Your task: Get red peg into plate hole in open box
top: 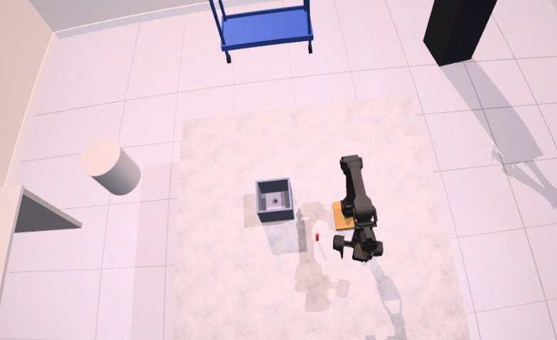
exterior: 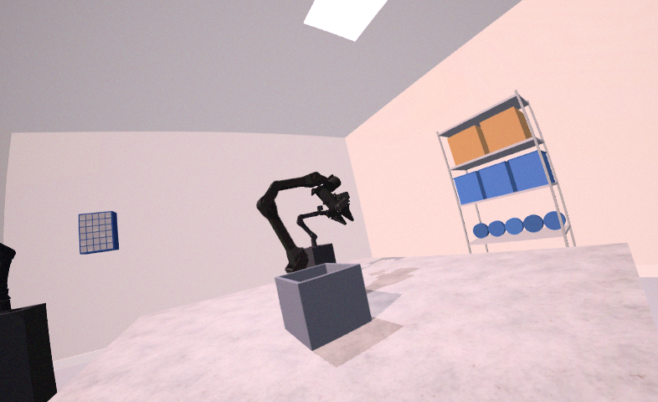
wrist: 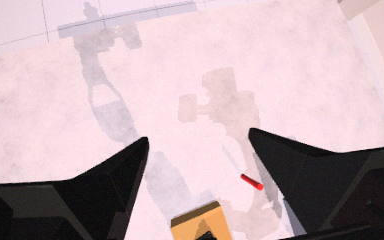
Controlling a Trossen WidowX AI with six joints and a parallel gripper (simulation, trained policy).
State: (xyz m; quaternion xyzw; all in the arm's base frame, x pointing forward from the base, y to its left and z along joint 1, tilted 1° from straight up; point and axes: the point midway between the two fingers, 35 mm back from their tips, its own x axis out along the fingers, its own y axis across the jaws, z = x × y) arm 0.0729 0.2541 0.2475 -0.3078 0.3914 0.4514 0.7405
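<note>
Now: gripper tip 210 mm above the red peg, 190 mm to the left of it and 90 mm short of it. From my gripper tip the other things lie so: holed plate: 400 mm to the right, 240 mm ahead, 200 mm below.
</note>
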